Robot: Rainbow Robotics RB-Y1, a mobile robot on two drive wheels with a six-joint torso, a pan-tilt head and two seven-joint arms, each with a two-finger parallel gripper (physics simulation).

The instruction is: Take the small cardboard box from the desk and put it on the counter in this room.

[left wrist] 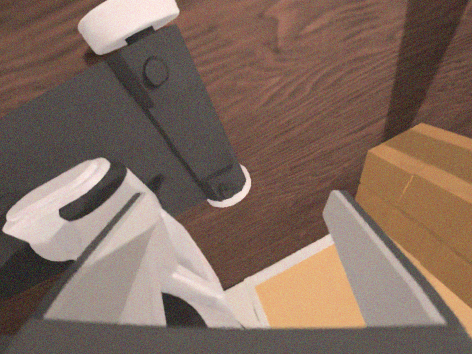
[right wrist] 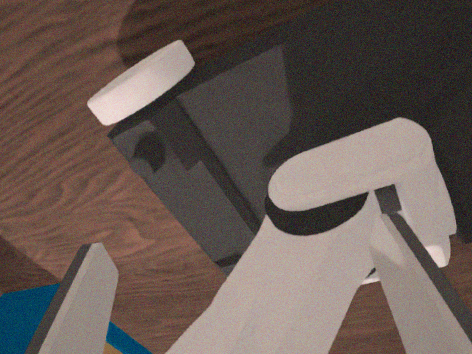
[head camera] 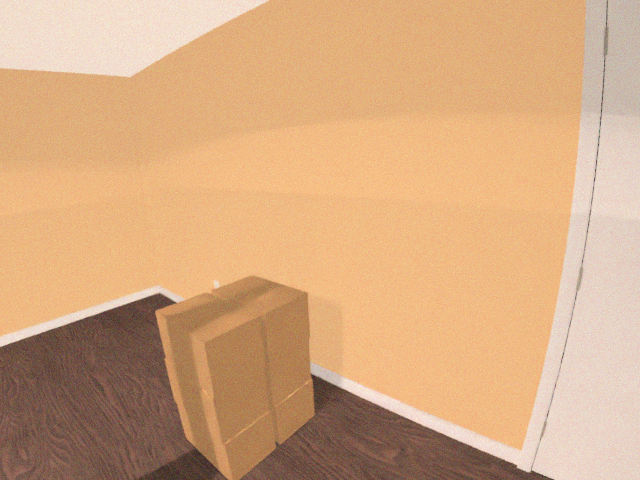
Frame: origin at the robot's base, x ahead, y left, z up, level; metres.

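Seen in the pictures: left gripper, fingertip midpoint: [left wrist: 239, 203]; right gripper, fingertip midpoint: [right wrist: 239, 246].
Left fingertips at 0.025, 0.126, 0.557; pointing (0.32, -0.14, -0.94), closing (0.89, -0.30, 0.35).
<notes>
A point is followed by its place in that frame, as x, y, z.
The desk, the counter and the small cardboard box on the desk do not show in the head view. My left gripper [left wrist: 239, 203] @[0.025, 0.126, 0.557] is open, with its fingers wide apart above the floor beside my base. My right gripper [right wrist: 239, 246] @[-0.251, -0.249, 0.536] is open too, and part of my own arm shows between and behind its fingers.
A tall stack of large cardboard boxes [head camera: 237, 372] @[0.867, -0.806, 0.598] [left wrist: 420, 200] @[0.872, -0.812, 0.354] stands on the dark wood floor [head camera: 77, 403] @[2.152, -0.363, 0.001] near the orange wall [head camera: 413, 258] @[0.397, -1.572, 0.981]. A white door [head camera: 604, 335] @[-0.440, -1.511, 0.812] is at the far right. A blue shelf part [right wrist: 27, 315] @[1.029, 0.239, 0.141] shows at lower left in the right wrist view.
</notes>
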